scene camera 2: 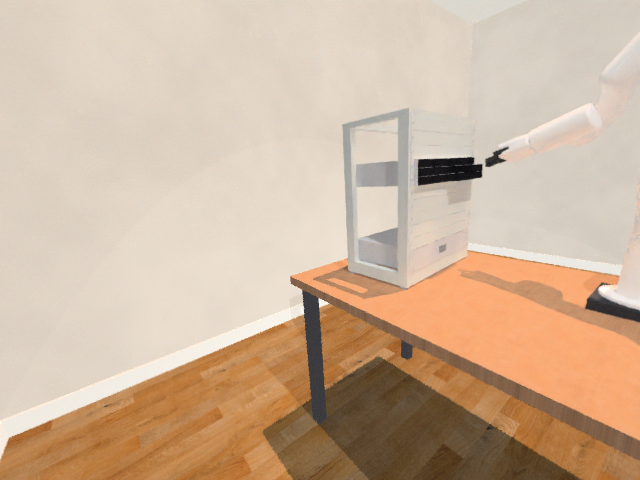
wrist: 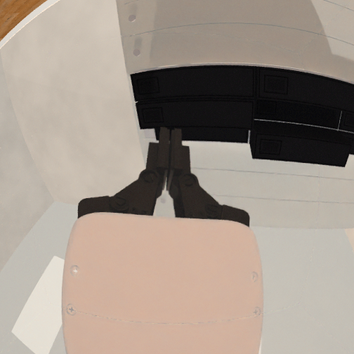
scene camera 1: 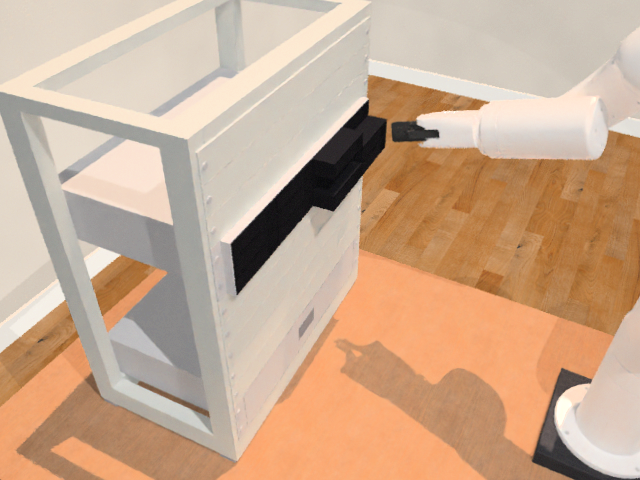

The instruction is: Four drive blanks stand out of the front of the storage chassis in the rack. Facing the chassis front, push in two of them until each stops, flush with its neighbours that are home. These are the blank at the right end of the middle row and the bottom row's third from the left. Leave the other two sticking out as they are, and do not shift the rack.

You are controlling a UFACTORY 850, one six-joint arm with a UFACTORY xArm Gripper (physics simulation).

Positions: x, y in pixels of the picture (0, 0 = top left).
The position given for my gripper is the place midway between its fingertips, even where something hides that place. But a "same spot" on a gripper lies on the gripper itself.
my gripper: scene camera 2; wrist; scene camera 1 394, 131
rack: scene camera 2; wrist 263, 138; scene camera 1
same spot on rack: (scene camera 2: 435, 167) = (scene camera 1: 278, 214)
same spot on my gripper: (scene camera 2: 493, 160) = (wrist: 189, 171)
